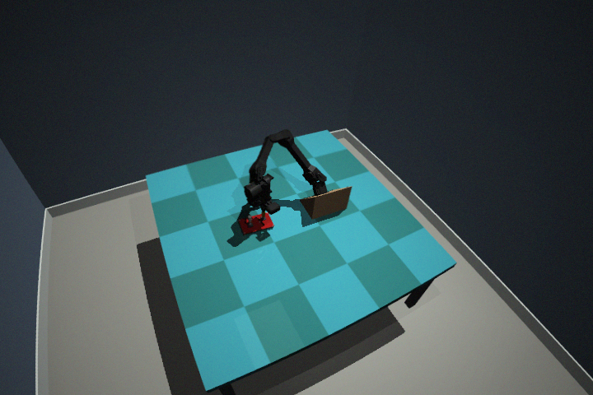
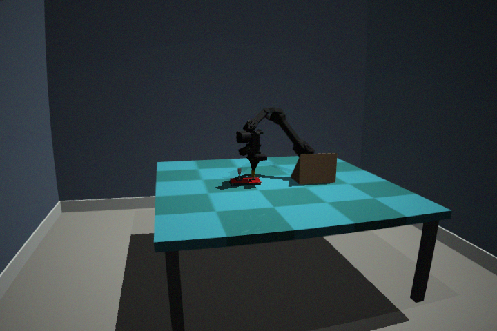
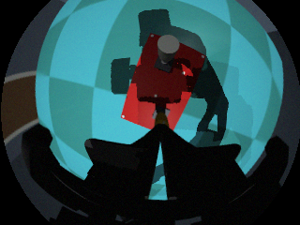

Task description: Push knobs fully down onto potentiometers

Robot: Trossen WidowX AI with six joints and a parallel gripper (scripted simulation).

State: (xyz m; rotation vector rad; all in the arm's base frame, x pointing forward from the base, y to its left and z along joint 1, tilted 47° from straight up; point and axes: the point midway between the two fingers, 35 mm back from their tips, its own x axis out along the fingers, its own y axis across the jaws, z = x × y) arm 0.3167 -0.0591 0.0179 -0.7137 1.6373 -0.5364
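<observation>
My gripper tip is 8 cm short of the potentiometer knob and 1 cm to the right of it.
</observation>
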